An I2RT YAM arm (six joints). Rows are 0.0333 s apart.
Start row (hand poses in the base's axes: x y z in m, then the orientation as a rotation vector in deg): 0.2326, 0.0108, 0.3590, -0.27, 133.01, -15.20
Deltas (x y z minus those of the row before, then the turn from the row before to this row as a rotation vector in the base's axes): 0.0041, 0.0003, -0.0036, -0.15, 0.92, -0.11; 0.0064, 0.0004, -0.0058, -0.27, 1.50, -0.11; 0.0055, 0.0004, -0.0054, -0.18, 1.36, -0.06; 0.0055, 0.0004, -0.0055, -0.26, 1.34, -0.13; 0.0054, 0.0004, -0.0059, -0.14, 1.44, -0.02; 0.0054, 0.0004, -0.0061, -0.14, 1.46, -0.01; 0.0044, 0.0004, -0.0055, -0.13, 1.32, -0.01; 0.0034, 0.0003, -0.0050, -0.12, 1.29, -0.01; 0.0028, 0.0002, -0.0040, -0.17, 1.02, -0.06; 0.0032, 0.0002, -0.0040, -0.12, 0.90, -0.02; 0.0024, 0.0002, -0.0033, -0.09, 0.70, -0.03; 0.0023, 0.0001, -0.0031, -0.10, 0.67, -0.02; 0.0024, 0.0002, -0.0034, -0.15, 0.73, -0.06; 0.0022, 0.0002, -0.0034, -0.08, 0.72, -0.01; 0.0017, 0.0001, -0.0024, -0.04, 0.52, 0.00; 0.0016, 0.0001, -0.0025, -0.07, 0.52, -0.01
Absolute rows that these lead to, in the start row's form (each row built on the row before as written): 0.2367, 0.0111, 0.3554, -0.34, 133.91, -15.48; 0.2431, 0.0115, 0.3496, -0.55, 135.37, -15.93; 0.2486, 0.0119, 0.3442, -0.76, 136.70, -16.25; 0.2541, 0.0123, 0.3387, -0.92, 138.00, -16.70; 0.2595, 0.0127, 0.3328, -1.18, 139.41, -16.96; 0.2649, 0.0131, 0.3267, -1.45, 140.84, -17.22; 0.2693, 0.0135, 0.3212, -1.70, 142.13, -17.46; 0.2727, 0.0138, 0.3162, -1.94, 143.39, -17.69; 0.2755, 0.0140, 0.3122, -2.10, 144.38, -17.98; 0.2787, 0.0142, 0.3082, -2.27, 145.26, -18.19; 0.2811, 0.0144, 0.3049, -2.38, 145.94, -18.36; 0.2834, 0.0145, 0.3018, -2.51, 146.59, -18.53; 0.2858, 0.0147, 0.2984, -2.62, 147.30, -18.79; 0.2880, 0.0149, 0.2950, -2.76, 148.00, -18.94; 0.2897, 0.0150, 0.2926, -2.87, 148.51, -19.02; 0.2913, 0.0151, 0.2901, -2.97, 149.01, -19.14
